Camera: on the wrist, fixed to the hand. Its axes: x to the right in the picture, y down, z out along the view.
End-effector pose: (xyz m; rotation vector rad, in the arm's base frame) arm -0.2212 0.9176 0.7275 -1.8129 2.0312 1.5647
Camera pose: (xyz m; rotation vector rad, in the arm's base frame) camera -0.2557 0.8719 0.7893 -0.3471 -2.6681 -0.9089
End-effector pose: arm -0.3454 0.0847 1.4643 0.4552 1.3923 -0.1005
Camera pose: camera -0.3570 0.1680 1.4686 1.6271 0.4144 0.7913
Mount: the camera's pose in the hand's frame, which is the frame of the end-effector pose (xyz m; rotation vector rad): 0.0100 0.0730 -0.0408 0.3837 -0.3245 1.5427
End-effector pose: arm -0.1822 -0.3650 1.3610 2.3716 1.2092 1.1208
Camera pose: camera -0.1662 -0.4074 1.4320 -2.5074 0.6180 -0.4414
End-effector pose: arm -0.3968 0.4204 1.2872 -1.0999 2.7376 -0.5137
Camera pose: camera -0.4615 0.4731 1.2984 0.9371 2.1627 -0.4386
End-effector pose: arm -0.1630 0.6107 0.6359 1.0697 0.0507 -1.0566
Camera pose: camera -0.0872 0.6387 0.6596 0.8861 -1.1071 0.2152
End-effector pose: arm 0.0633 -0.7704 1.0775 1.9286 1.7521 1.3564
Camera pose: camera 0.0824 -0.7986 1.1545 -2.5378 -0.0599 -0.5115
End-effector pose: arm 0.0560 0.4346 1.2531 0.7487 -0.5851 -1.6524
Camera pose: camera 0.1331 0.4106 1.2770 0.0963 -1.2857 -0.1951
